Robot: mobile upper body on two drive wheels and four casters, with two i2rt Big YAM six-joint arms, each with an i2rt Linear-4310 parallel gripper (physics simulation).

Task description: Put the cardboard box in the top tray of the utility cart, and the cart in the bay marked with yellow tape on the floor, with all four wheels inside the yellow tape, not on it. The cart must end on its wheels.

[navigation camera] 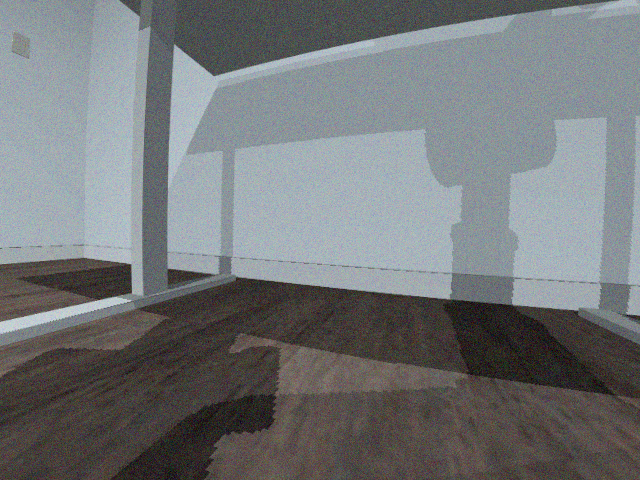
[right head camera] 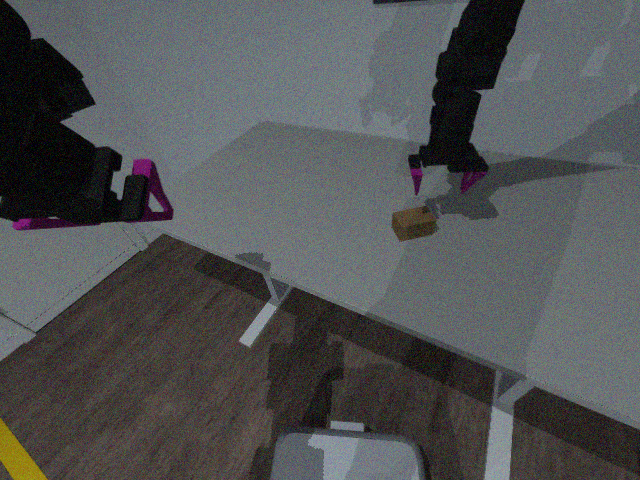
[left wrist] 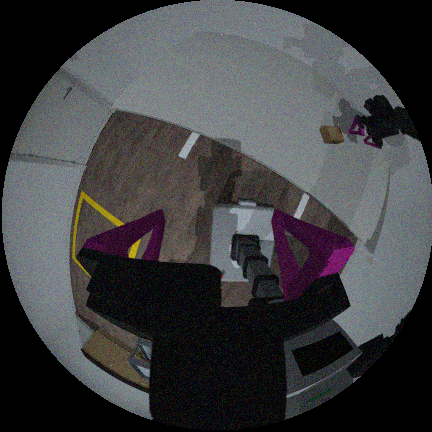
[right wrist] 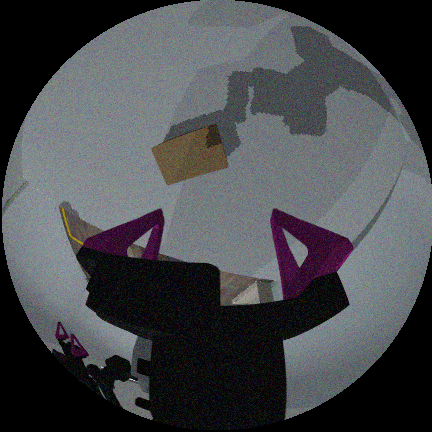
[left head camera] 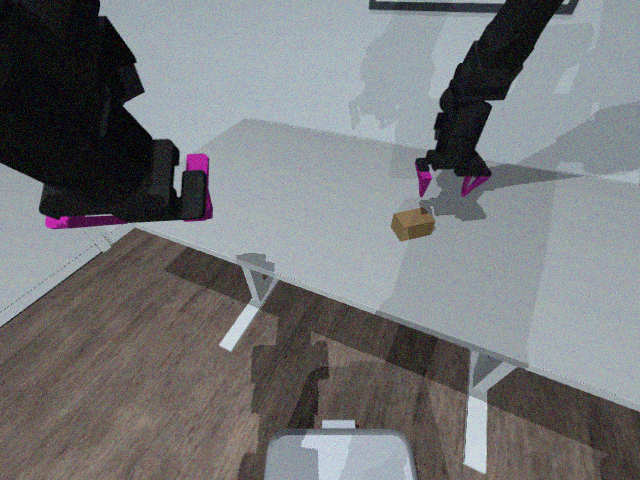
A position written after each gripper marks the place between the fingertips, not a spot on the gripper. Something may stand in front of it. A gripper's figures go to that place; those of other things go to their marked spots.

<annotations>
The left gripper [right head camera: 135,217]: 43 cm from the lens. The right gripper [right head camera: 438,193] is 68 cm from the lens.
</annotations>
